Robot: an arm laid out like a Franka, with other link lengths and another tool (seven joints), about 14 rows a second.
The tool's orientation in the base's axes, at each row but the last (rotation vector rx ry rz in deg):
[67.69 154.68 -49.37]
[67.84 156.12 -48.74]
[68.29 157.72 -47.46]
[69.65 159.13 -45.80]
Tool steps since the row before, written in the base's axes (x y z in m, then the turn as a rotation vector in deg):
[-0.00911 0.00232 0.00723 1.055 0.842 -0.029]
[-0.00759 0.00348 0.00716 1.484 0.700 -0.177]
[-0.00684 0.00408 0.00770 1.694 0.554 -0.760]
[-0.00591 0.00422 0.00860 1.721 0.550 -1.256]
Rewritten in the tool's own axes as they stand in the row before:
[0.00590 -0.00844 -0.00589 -0.180 1.208 -0.575]
[0.00582 -0.00663 -0.00657 -0.539 1.494 -0.449]
[0.00579 -0.00592 -0.00736 -0.651 1.823 0.084]
[0.00528 -0.00553 -0.00826 -0.571 2.062 0.512]

